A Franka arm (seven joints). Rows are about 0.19 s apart.
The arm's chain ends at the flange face. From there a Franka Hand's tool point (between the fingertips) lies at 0.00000 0.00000 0.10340 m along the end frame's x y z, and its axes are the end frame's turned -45 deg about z.
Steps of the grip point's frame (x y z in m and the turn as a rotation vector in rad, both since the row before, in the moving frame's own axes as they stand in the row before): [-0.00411, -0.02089, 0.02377, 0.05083, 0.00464, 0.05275]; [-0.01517, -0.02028, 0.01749, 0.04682, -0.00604, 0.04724]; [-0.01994, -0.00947, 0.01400, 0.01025, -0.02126, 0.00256]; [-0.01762, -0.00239, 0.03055, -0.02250, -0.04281, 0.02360]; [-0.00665, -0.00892, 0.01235, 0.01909, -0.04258, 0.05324]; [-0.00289, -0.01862, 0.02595, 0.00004, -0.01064, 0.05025]
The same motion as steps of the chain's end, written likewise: [-0.01441, -0.00772, 0.02390, 0.03922, -0.03266, 0.05275]; [-0.02128, -0.00054, 0.01761, 0.02884, -0.03738, 0.04724]; [-0.01849, 0.00660, 0.01403, -0.00779, -0.02228, 0.00256]; [-0.01261, 0.00601, 0.03067, -0.04618, -0.01436, 0.02360]; [-0.00646, -0.00320, 0.01246, -0.01661, -0.04361, 0.05324]; [-0.01441, -0.01188, 0.02596, -0.00750, -0.00755, 0.05025]
